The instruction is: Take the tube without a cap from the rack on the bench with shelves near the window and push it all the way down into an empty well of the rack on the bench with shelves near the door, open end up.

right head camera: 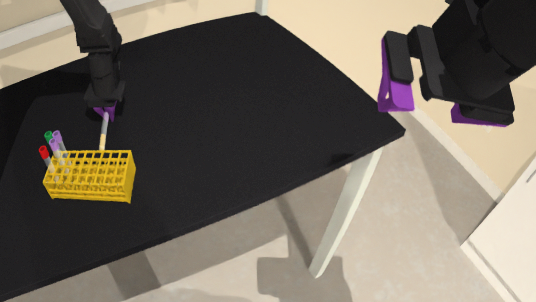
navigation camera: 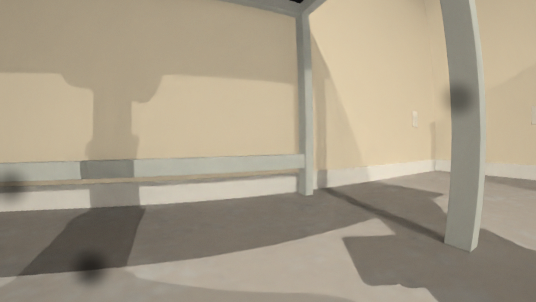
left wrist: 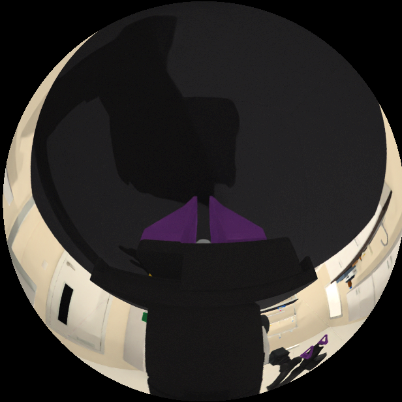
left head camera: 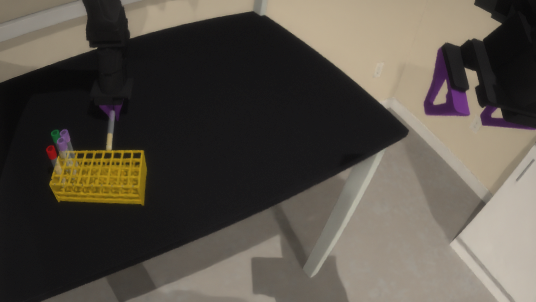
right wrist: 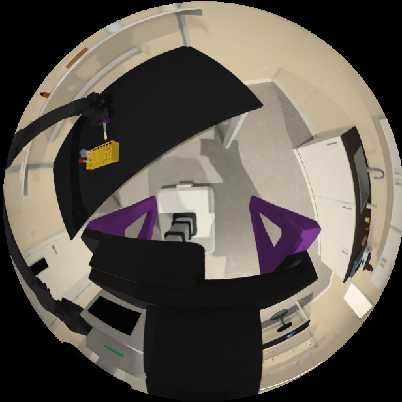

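The uncapped tube (left head camera: pixel 110 131) (right head camera: pixel 104 132) (right wrist: pixel 105 131), clear above with a cream lower part, is held slightly tilted by my left gripper (left head camera: pixel 114 113) (right head camera: pixel 107 112) (left wrist: pixel 203 220) (right wrist: pixel 108 121), which is shut on its upper end. The tube's lower end shows at the far edge of the yellow rack (left head camera: pixel 102 201) (right head camera: pixel 91 199) (right wrist: pixel 115 152); whether it is inside a well or behind the edge I cannot tell. In the left wrist view a bit of the tube (left wrist: pixel 203 241) shows between the finger bases. My right gripper (left head camera: pixel 472 107) (right head camera: pixel 434 107) (right wrist: pixel 202 200) is open and empty, off to the right.
Tubes with a red cap (left head camera: pixel 51 151) (right head camera: pixel 44 152), a green cap (left head camera: pixel 56 135) (right head camera: pixel 48 136) and purple caps stand at the rack's left end. The rack stands on the black bench (left head camera: pixel 225 125) (right head camera: pixel 225 125). A bench leg (navigation camera: pixel 465 150) stands at the right of the navigation view.
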